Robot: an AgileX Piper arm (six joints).
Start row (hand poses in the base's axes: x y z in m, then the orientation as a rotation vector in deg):
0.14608 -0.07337 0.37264 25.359 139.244 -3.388
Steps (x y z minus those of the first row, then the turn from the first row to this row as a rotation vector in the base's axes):
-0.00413 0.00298 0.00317 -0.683 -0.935 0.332
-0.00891 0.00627 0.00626 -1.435 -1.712 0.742
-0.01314 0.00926 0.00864 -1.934 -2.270 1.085
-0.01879 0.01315 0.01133 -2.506 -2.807 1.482
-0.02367 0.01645 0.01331 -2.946 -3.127 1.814
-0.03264 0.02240 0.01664 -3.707 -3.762 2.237
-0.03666 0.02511 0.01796 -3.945 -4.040 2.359
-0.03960 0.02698 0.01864 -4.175 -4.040 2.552
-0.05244 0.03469 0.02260 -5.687 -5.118 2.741
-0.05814 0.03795 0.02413 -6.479 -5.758 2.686
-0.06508 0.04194 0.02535 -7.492 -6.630 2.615
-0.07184 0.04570 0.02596 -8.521 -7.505 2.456
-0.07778 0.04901 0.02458 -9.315 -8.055 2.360
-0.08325 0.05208 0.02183 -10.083 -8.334 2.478
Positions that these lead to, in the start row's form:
0.14195 -0.07039 0.37581 24.584 138.305 -3.852
0.13717 -0.06710 0.37890 23.699 137.523 -4.398
0.13294 -0.06411 0.38128 23.026 136.973 -4.718
0.12729 -0.06022 0.38397 22.260 136.441 -5.105
0.12241 -0.05692 0.38595 21.645 136.125 -5.413
0.11344 -0.05097 0.38928 20.763 135.466 -5.987
0.10942 -0.04826 0.39060 20.495 135.179 -6.151
0.10648 -0.04639 0.39128 20.162 135.178 -6.342
0.09364 -0.03868 0.39524 19.210 133.909 -7.786
0.08794 -0.03542 0.39677 18.892 133.137 -8.582
0.08100 -0.03143 0.39799 18.485 132.092 -9.579
0.07424 -0.02767 0.39860 18.174 131.020 -10.623
0.06830 -0.02436 0.39722 17.910 130.315 -11.442
0.06283 -0.02129 0.39447 17.419 129.912 -12.209

